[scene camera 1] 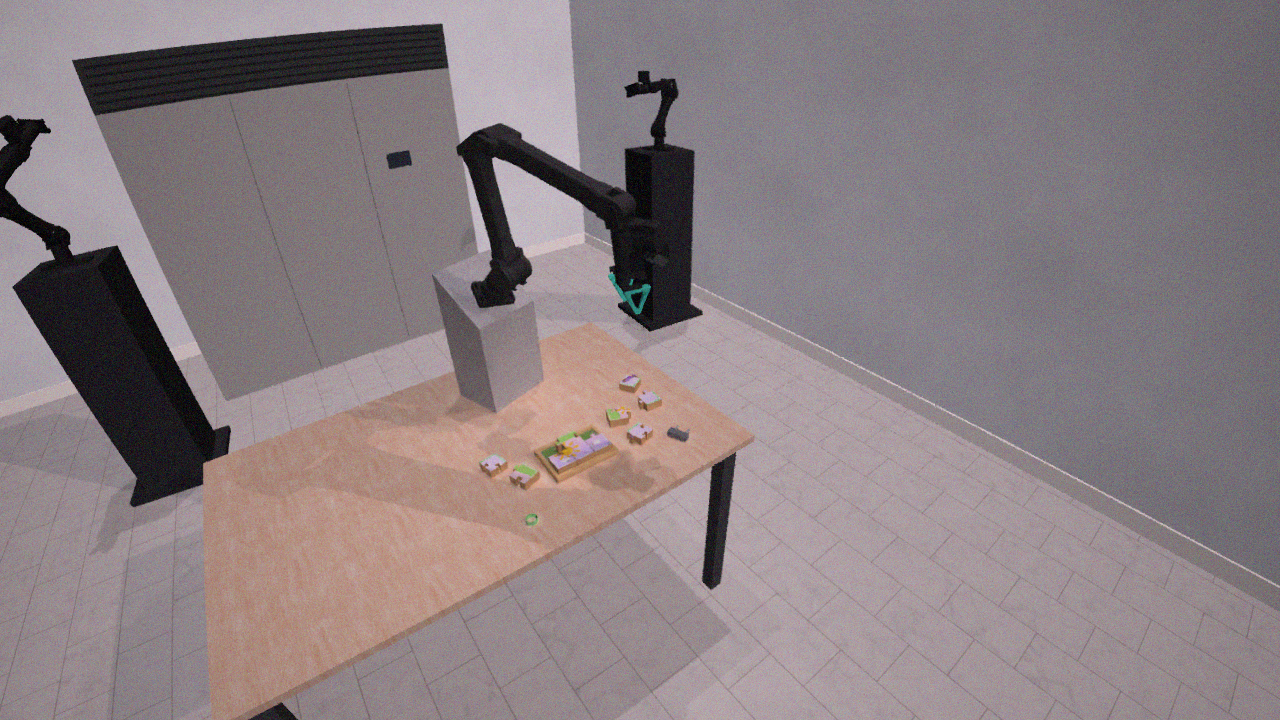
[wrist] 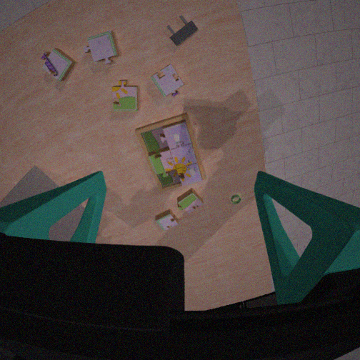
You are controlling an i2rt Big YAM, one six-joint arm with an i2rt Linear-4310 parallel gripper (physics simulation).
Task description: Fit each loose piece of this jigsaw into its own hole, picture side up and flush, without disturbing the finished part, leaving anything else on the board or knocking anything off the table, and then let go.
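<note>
The framed jigsaw lies on the table, with joined lilac and green pieces inside and darker recessed areas at its left and lower edges in the wrist view. Six loose pieces lie picture side up outside it: a purple-striped one, a lilac one, a sun-and-green one, a notched lilac one, a green-edged one and a small lilac one. My gripper is open and empty, high above the table.
A dark two-pronged object lies near the table's right edge. A small green ring lies near the front edge. The arm's grey pedestal stands at the back edge of the wooden table.
</note>
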